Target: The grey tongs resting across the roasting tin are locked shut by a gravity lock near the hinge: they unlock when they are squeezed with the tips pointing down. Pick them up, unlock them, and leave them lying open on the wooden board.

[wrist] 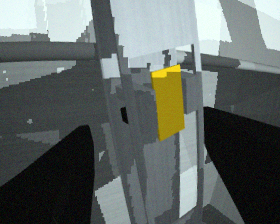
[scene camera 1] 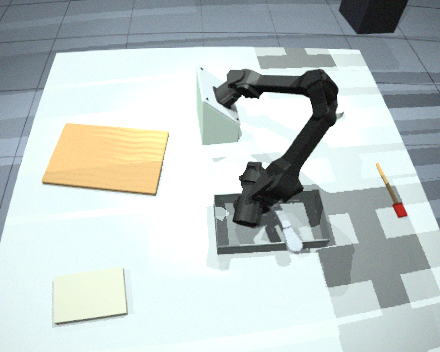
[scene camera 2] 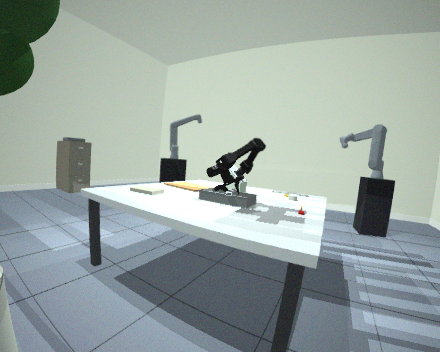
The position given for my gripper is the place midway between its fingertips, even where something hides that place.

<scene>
In view: my gripper [wrist: 145, 126], a cream slab [scene camera 1: 98, 294], a yellow lock piece [wrist: 167, 81] and a wooden board [scene camera 1: 116, 159].
The wrist view does not show the cream slab: it is out of frame.
</scene>
